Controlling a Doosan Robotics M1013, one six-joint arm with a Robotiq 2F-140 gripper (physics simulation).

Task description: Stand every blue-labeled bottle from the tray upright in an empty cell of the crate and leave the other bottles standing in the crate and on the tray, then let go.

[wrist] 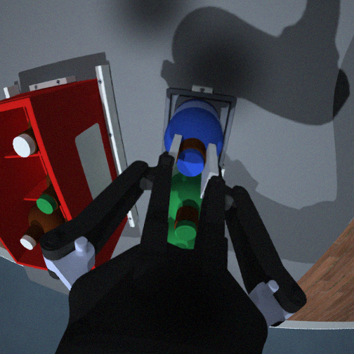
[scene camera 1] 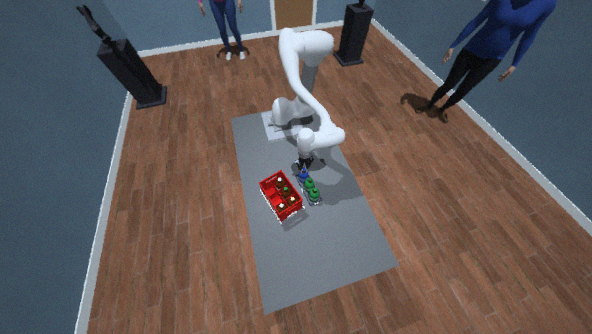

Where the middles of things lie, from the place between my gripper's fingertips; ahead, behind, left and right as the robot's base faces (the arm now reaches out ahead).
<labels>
Right now my hand is 40 mm above the blue-labeled bottle (wrist: 195,119).
</labels>
